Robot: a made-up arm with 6 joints. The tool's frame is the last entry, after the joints. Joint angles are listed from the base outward.
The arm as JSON. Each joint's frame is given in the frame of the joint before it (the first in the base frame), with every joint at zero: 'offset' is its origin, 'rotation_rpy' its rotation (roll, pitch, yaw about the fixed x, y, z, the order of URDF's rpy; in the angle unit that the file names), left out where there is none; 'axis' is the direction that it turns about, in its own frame. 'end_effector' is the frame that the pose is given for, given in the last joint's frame.
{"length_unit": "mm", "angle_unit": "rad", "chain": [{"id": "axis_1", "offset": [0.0, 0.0, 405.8], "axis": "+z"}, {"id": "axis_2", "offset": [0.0, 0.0, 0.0], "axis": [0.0, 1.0, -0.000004]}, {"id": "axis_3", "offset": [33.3, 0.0, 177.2], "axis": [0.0, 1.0, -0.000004]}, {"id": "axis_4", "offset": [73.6, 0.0, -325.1], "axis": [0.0, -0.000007, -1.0]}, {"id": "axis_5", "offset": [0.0, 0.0, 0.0], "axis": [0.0, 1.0, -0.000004]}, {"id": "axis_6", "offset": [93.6, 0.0, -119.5], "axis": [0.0, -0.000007, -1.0]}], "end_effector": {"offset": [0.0, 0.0, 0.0], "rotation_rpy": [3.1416, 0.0, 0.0]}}
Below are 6 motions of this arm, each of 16 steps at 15 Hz.
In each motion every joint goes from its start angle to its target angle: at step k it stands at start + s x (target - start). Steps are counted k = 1, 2, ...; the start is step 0. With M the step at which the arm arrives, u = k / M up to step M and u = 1 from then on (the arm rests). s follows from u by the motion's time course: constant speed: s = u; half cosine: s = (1 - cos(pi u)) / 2; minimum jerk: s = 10 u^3 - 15 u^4 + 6 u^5.
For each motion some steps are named. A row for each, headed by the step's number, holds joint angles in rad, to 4 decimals.
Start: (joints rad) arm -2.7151 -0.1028 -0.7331 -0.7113 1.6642 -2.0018
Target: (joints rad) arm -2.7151 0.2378 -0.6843 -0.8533 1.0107 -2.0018
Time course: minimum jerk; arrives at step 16
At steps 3, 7, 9, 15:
3: -2.7151 -0.0862 -0.7307 -0.7182 1.6323 -2.0018
7: -2.7151 0.0280 -0.7144 -0.7658 1.4132 -2.0018
9: -2.7151 0.1070 -0.7030 -0.7988 1.2617 -2.0018
15: -2.7151 0.2370 -0.6844 -0.8530 1.0121 -2.0018

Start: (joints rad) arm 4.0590 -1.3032 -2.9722 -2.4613 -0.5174 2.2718
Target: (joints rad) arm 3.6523 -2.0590 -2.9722 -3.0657 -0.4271 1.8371
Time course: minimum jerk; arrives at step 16
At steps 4, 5, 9, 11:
4: 4.0169 -1.3814 -2.9722 -2.5239 -0.5081 2.2268
5: 3.9858 -1.4392 -2.9722 -2.5701 -0.5011 2.1936
9: 3.8085 -1.7688 -2.9722 -2.8336 -0.4618 2.0040
11: 3.7255 -1.9230 -2.9722 -2.9569 -0.4434 1.9153

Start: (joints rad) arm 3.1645 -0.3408 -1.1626 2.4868 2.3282 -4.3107
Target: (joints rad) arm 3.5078 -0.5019 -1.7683 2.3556 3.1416 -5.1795
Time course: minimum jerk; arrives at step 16
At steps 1, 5, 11, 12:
1: 3.1653 -0.3412 -1.1639 2.4865 2.3300 -4.3126
5: 3.2263 -0.3698 -1.2716 2.4632 2.4746 -4.4671
11: 3.4460 -0.4729 -1.6593 2.3792 2.9952 -5.0231
12: 3.4723 -0.4852 -1.7056 2.3692 3.0574 -5.0896

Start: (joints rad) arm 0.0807 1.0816 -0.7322 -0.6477 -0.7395 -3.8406
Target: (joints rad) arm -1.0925 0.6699 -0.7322 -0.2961 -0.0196 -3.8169
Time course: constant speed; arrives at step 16
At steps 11, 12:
11: -0.7259 0.7986 -0.7322 -0.4060 -0.2446 -3.8243
12: -0.7992 0.7728 -0.7322 -0.3840 -0.1996 -3.8228

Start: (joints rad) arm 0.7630 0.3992 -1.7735 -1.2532 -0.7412 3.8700
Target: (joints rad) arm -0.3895 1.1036 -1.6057 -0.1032 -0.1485 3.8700
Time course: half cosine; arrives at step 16
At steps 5, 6, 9, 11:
5: 0.5069 0.5557 -1.7362 -0.9977 -0.6095 3.8700
6: 0.4073 0.6166 -1.7217 -0.8982 -0.5583 3.8700
9: 0.0743 0.8201 -1.6732 -0.5660 -0.3870 3.8700
11: -0.1334 0.9471 -1.6430 -0.3587 -0.2802 3.8700

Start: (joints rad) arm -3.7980 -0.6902 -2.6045 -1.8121 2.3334 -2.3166
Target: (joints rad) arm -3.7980 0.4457 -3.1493 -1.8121 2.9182 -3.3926
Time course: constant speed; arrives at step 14
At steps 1, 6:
1: -3.7980 -0.6091 -2.6434 -1.8121 2.3752 -2.3935
6: -3.7980 -0.2034 -2.8380 -1.8121 2.5840 -2.7777

